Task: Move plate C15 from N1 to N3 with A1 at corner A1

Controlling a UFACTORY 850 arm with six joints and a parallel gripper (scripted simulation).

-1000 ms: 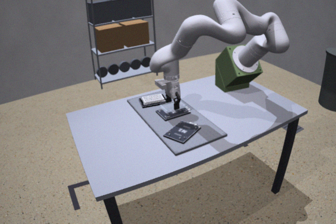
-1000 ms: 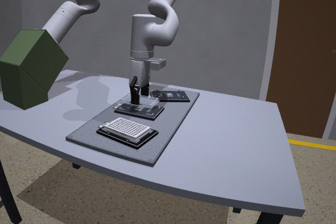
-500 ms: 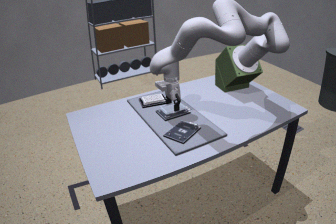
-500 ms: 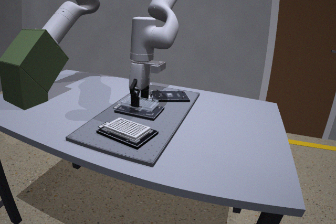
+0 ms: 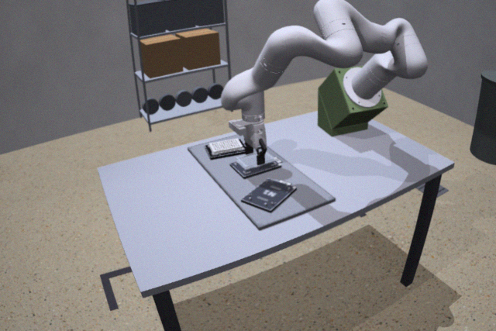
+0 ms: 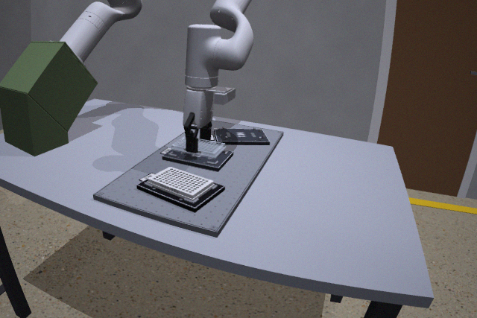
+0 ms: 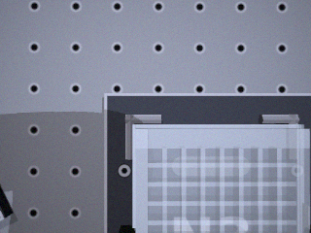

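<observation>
My hand is 4 cm above the nest N3. From my hand the other things lie so: clear well plate (1 cm below); nest A1 mark (2 cm behind, 12 cm to the right, 3 cm below); white plate C51 (5 cm ahead, 19 cm to the right, 2 cm below).
</observation>
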